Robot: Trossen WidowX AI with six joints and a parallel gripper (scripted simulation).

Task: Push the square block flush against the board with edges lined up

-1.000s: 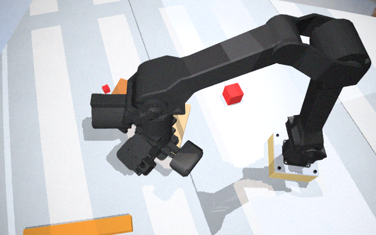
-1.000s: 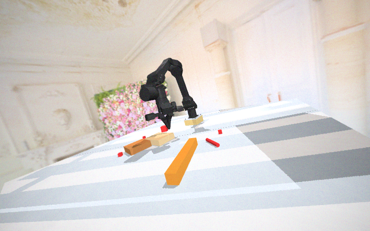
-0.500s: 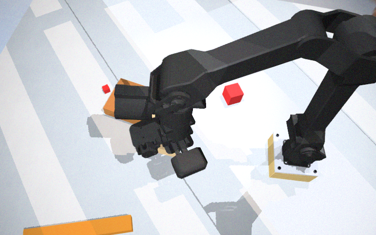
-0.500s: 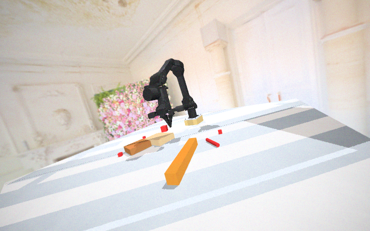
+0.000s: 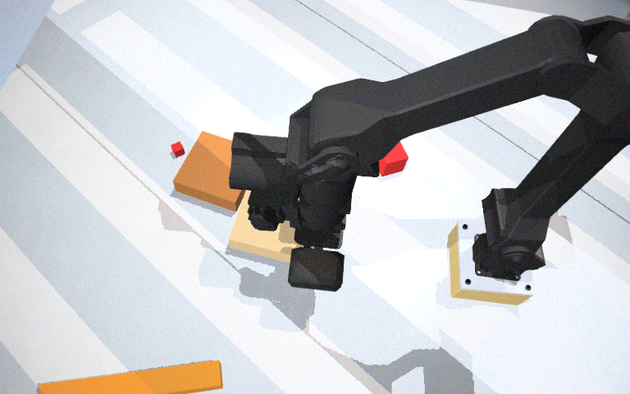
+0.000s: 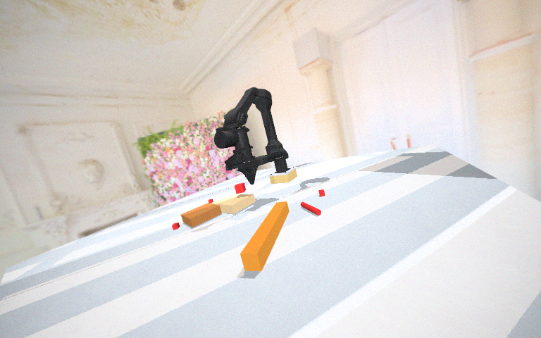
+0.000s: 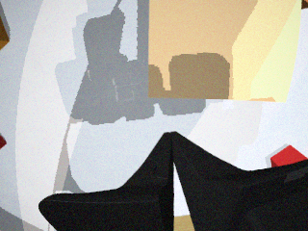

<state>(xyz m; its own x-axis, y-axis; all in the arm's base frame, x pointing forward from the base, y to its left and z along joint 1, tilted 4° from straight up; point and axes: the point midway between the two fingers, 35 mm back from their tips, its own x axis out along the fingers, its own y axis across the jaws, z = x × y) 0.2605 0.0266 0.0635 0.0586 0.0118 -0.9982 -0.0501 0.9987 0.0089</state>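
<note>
Right now the pale cream board is 7 cm ahead of my gripper tip, 6 cm to the right of it and 5 cm below it. The rest, counted from my gripper tip: long orange bar 20 cm ahead, 22 cm to the left, 5 cm below; brown block 17 cm ahead, 12 cm to the right, 5 cm below.
</note>
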